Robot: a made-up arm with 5 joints.
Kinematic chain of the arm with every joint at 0, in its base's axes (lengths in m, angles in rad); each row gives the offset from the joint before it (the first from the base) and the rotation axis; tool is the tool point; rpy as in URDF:
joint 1: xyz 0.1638 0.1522 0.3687 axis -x
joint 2: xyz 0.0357 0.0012 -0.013 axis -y
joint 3: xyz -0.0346 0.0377 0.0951 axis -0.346 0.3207 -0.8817
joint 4: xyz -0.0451 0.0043 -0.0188 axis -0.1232 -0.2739 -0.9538
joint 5: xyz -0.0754 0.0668 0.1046 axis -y
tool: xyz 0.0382 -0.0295 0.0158 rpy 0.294 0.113 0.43
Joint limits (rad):
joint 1: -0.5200..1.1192
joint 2: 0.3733..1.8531
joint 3: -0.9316..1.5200
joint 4: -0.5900..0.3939
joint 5: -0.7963..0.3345
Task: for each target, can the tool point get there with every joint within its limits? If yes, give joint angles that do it. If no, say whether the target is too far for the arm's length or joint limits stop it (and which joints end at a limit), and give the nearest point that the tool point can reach.
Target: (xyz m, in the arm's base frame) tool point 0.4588 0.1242 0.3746
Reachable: no: joint limits stop it (at a limit: joint 1, joint 2, joint 3, joint 4) | nearest point 0.1946 0.2068 0.5252 | short by 0.315 m
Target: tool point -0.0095 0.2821 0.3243
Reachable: yes | joints -0.2815 1.5903 0.6554 -0.5120 0.1516
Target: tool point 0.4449 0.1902 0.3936
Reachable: no: joint limits stop it (at a limit: joint 2, joint 3, joint 4) | nearest point 0.1947 0.2910 0.4597 | short by 0.278 m
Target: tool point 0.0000 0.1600 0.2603
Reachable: yes | joints 0.6223 1.2883 -0.1950 0.1969 -0.4810
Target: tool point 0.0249 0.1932 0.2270
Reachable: yes | joints 0.6086 1.6735 0.7020 -0.4767 -0.5215
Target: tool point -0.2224 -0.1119 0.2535
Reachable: no: too far | nearest point -0.0053 0.0316 0.2817 | short by 0.262 m
